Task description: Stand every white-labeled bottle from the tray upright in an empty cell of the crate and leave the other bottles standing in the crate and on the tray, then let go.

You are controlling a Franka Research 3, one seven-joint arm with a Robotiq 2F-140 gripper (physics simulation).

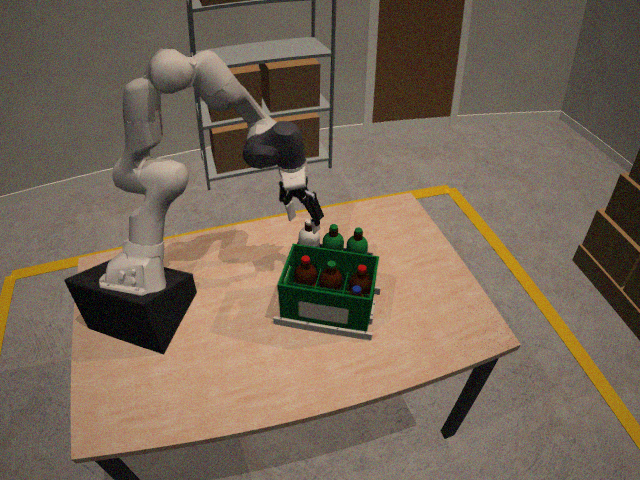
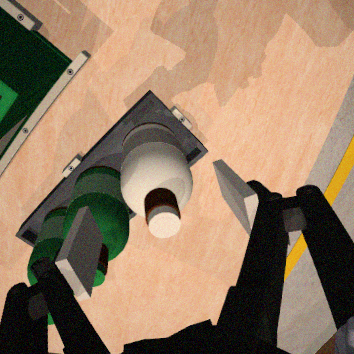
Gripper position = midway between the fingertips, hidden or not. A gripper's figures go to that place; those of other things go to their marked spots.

Scene:
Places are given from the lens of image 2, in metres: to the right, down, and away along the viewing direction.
my gripper [image 2: 155,200]: -0.01, 0.02, 0.21
white-labeled bottle [image 2: 156,182]: -0.02, 0.01, 0.25
green bottle [image 2: 49,238]: -0.15, 0.07, 0.32
The marked spots on the green bottle and the white-labeled bottle are 0.17 m apart.

